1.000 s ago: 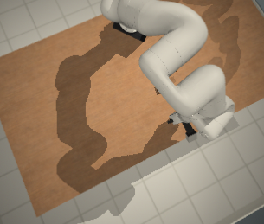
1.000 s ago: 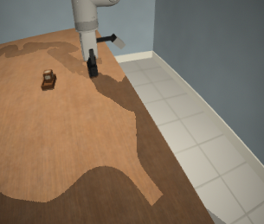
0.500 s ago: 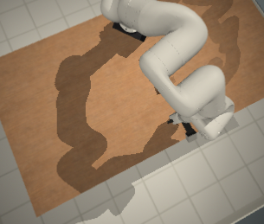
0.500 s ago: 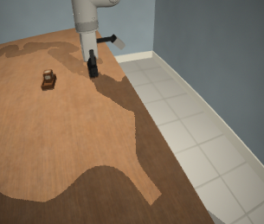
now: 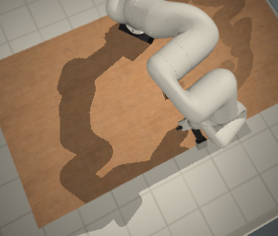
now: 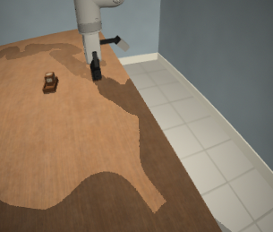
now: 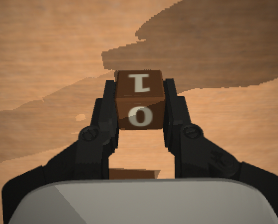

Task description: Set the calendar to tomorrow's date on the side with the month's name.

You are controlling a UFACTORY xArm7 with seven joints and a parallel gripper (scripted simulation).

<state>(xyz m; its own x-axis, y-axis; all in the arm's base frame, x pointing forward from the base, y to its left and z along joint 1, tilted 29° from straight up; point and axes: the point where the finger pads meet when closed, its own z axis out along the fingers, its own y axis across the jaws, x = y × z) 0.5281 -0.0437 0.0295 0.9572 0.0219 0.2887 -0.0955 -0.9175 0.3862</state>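
My gripper is now 10 mm above the brown wooden cube. The rest, counted from my hand: brown wooden tray: 170 mm behind, 40 mm to the left, 20 mm below.
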